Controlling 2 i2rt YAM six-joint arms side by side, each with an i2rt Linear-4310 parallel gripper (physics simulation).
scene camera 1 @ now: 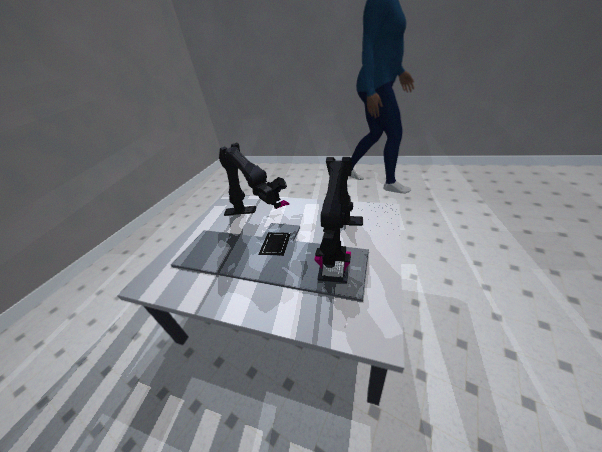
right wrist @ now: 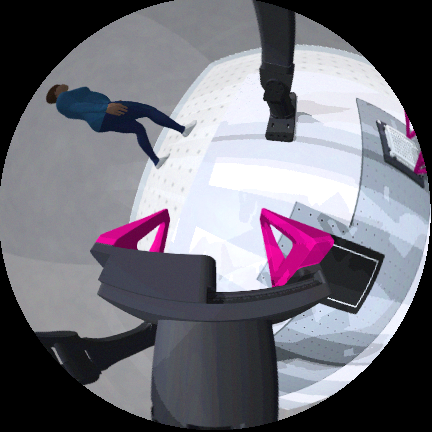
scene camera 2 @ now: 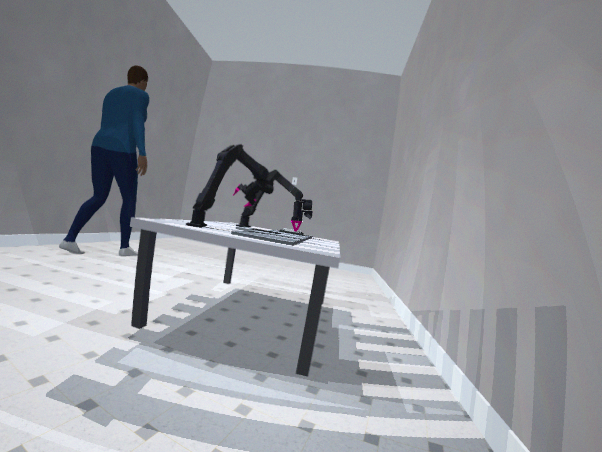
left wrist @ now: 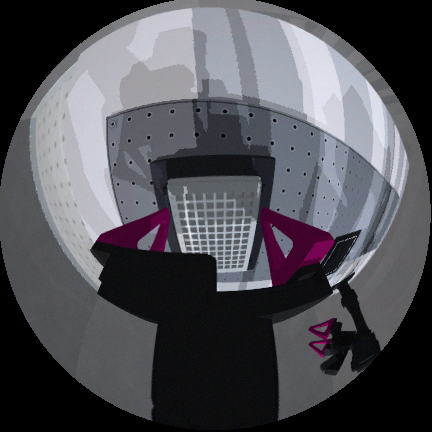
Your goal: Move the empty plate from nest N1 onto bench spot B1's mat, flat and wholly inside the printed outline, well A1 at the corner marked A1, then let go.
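Pixels of known places: left gripper, between the fingertips: (scene camera 1: 333, 268) (scene camera 2: 296, 231) (left wrist: 214, 212); right gripper, between the fingertips: (scene camera 1: 287, 196) (right wrist: 214, 213) (scene camera 2: 238, 200) (left wrist: 308, 335); left arm's base, origin of its link: (right wrist: 282, 113) (scene camera 2: 243, 226); right arm's base, origin of its link: (scene camera 1: 240, 211) (scene camera 2: 197, 225) (left wrist: 340, 282).
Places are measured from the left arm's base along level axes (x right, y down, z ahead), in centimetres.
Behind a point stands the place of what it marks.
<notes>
The empty plate (scene camera 1: 333, 270) {x 2.4, y -3.4, z 39.1 cm} (left wrist: 217, 220) {x 2.9, y -3.1, z 37.1 cm} (right wrist: 401, 144), pale with a grid of wells, lies flat in the dark nest N1 (left wrist: 210, 166) {x 2.4, y -2.5, z 42.4 cm}. My left gripper (scene camera 1: 333, 264) {x 2.6, y -3.2, z 38.1 cm} (scene camera 2: 296, 228) {x 2.6, y -3.2, z 38.1 cm} (left wrist: 214, 212) {x 2.6, y -3.2, z 38.1 cm} is open, pointing down, with a magenta finger beside each long side of the plate, very close to its edges; contact cannot be told. The gripper body hides part of the plate in the left wrist view. B1's black mat (scene camera 1: 274, 244) {x 33.5, y -1.5, z 23.0 cm} (left wrist: 341, 253) {x 34.9, y -1.5, z 23.4 cm} (right wrist: 352, 275) {x 32.6, y -1.5, z 23.7 cm} with its printed white outline lies farther left in scene camera 1; the A1 mark is unreadable. My right gripper (scene camera 1: 282, 203) {x 29.9, y -16.8, z 1.3 cm} (right wrist: 214, 213) {x 29.9, y -16.8, z 1.3 cm} is open and empty, raised behind the mat.
A grey perforated board (scene camera 1: 245, 265) {x 43.4, y -1.3, z 37.9 cm} (left wrist: 295, 170) {x 12.0, y -1.3, z 42.0 cm} lies under the nest and mat on the white table (scene camera 1: 300, 320) {x 12.6, y 0.0, z 61.0 cm}. A smaller perforated piece (scene camera 1: 291, 230) {x 27.4, y -1.3, z 11.2 cm} (right wrist: 296, 211) {x 25.5, y -1.3, z 7.6 cm} sits behind the mat. A person (scene camera 1: 384, 55) (scene camera 2: 120, 120) (right wrist: 85, 104) in blue stands beyond the table.
</notes>
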